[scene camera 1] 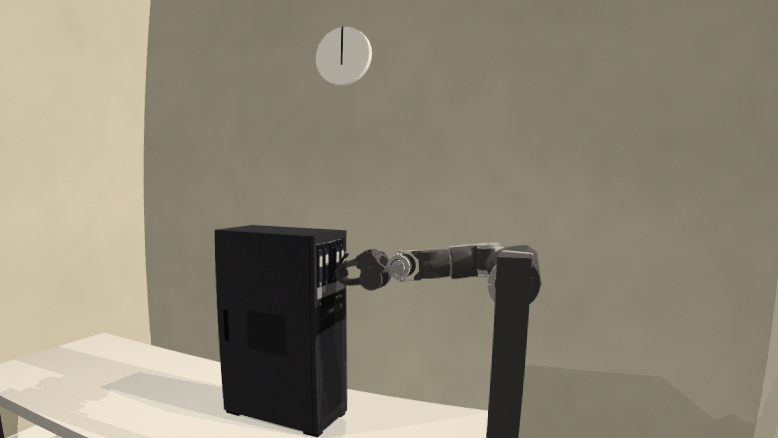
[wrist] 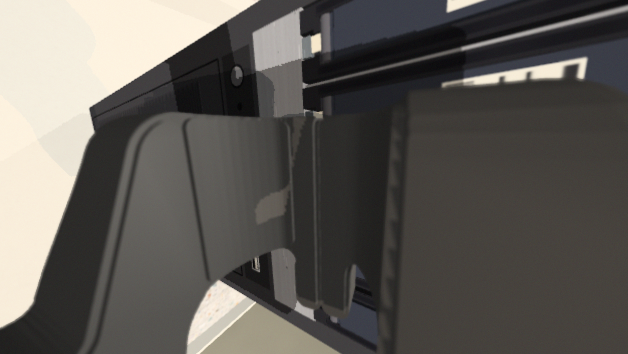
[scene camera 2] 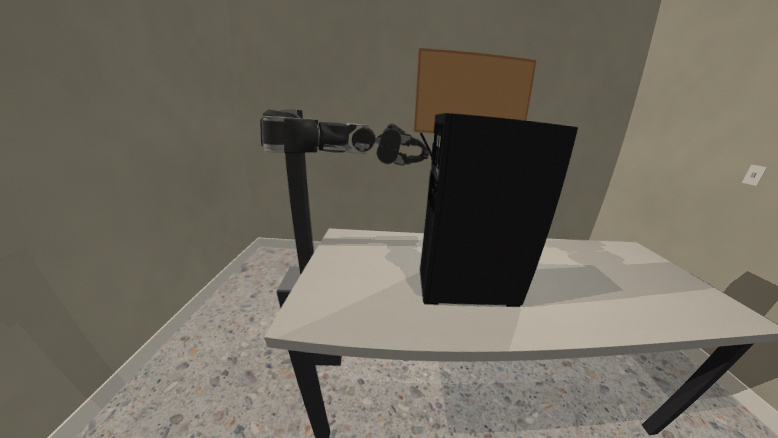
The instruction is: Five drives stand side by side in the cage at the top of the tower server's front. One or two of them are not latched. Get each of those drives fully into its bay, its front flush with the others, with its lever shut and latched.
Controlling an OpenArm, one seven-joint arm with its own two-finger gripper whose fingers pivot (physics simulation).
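Observation:
The black tower server (scene camera 1: pixel 266 326) (scene camera 2: pixel 489 217) stands upright. Its cage holds upright drives (scene camera 1: pixel 321 264) (wrist: pixel 380 25) with white labels. One dark lever (scene camera 1: pixel 345 256) (scene camera 2: pixel 425 143) sticks out and up from the cage front; its drive is hard to tell, though the middle of the row looks dark in scene camera 1. My gripper (scene camera 1: pixel 338 273) (scene camera 2: pixel 426 155) (wrist: pixel 332 210) is shut and empty. Its tips are at the lower part of the cage front, below the lever's free end, near the lever's foot. Contact is unclear. In the wrist view the fingers hide the lever and several drives.
The server stands on a white table (scene camera 1: pixel 179 397) (scene camera 2: pixel 348 304). The arm's dark post (scene camera 1: pixel 509 348) (scene camera 2: pixel 299 212) rises in front of the server, beyond the table edge. Below the cage are a light grey strip (wrist: pixel 287 90) and a round button (wrist: pixel 237 76).

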